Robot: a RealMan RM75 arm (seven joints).
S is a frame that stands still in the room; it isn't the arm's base.
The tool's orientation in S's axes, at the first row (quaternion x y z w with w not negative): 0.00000, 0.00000, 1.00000, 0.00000
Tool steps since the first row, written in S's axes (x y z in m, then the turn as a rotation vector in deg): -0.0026, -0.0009, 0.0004, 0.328, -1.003, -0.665; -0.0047, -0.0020, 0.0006, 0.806, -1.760, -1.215; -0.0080, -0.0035, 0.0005, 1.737, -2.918, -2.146; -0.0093, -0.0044, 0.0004, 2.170, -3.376, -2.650; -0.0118, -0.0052, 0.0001, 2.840, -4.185, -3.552; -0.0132, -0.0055, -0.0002, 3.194, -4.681, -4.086; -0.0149, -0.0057, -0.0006, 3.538, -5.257, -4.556; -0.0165, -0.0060, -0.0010, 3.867, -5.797, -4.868; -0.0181, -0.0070, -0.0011, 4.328, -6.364, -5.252; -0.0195, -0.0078, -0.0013, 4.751, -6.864, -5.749
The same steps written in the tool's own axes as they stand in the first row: 0.0026, 0.0009, 0.0004, -0.328, 1.003, -0.665; 0.0047, 0.0020, 0.0006, -0.806, 1.760, -1.215; 0.0080, 0.0035, 0.0005, -1.737, 2.918, -2.146; 0.0093, 0.0044, 0.0004, -2.170, 3.376, -2.650; 0.0118, 0.0052, 0.0001, -2.840, 4.185, -3.552; 0.0132, 0.0055, -0.0002, -3.194, 4.681, -4.086; 0.0149, 0.0057, -0.0006, -3.538, 5.257, -4.556; 0.0165, 0.0060, -0.0010, -3.867, 5.797, -4.868; 0.0181, 0.0070, -0.0011, -4.328, 6.364, -5.252; 0.0195, 0.0078, -0.0013, -4.751, 6.864, -5.749
